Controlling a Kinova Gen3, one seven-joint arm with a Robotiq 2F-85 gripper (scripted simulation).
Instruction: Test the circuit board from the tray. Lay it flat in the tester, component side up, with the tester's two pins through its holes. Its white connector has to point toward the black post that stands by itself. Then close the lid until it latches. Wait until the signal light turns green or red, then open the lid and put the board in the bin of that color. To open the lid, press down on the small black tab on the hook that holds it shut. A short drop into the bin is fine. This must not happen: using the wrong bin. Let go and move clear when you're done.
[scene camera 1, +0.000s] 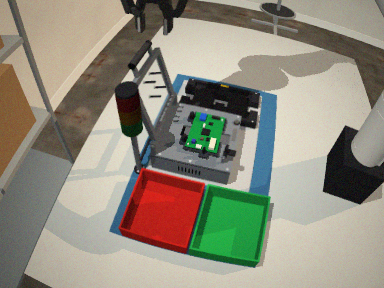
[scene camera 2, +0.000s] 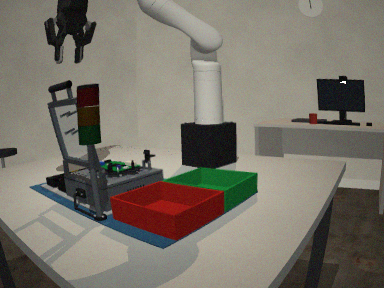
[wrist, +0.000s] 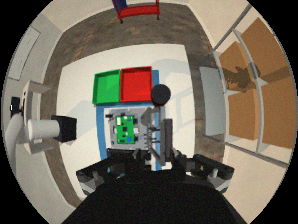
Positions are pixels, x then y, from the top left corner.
A green bin shows in scene camera 1, in scene camera 2 (237, 185) and in the wrist view. A red bin shows in scene camera 1, in scene camera 2 (165, 201) and in the wrist view. One and the same spot on the red bin: (wrist: 136, 84) is (scene camera 1: 164, 216). The same spot on the green bin: (wrist: 106, 86) is (scene camera 1: 234, 234).
